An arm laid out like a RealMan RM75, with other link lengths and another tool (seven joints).
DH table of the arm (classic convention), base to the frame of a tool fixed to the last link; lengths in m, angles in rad. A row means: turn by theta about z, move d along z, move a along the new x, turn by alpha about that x. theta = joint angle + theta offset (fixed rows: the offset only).
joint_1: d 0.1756; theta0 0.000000; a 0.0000; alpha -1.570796
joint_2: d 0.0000; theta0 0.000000; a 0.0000; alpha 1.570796
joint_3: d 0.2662; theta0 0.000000; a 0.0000; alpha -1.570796
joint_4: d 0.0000; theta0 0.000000; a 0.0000; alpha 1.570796
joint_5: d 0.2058; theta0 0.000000; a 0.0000; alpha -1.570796
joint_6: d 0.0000; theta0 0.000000; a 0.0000; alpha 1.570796
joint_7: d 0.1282; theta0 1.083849; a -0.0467; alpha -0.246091
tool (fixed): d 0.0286; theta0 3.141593; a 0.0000; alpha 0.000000
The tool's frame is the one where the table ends.
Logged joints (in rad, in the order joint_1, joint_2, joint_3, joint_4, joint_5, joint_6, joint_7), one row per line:
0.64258 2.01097 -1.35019 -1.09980 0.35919 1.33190 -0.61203
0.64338 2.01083 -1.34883 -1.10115 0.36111 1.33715 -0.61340
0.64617 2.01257 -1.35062 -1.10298 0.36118 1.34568 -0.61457
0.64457 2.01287 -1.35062 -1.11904 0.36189 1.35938 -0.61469
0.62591 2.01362 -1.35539 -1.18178 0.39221 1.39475 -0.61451
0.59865 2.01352 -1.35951 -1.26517 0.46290 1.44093 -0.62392
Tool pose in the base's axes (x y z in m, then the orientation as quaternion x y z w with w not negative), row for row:
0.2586 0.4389 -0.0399 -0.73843 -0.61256 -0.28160 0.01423
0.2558 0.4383 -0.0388 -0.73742 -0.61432 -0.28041 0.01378
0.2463 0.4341 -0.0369 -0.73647 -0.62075 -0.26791 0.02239
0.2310 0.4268 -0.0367 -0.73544 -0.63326 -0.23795 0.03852
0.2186 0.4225 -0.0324 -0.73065 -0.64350 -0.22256 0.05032
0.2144 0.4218 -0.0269 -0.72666 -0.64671 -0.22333 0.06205
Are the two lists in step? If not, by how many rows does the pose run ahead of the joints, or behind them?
The pose runs 2 rows ahead of the joints: the pose in row i belongs to the joints in row i + 2.
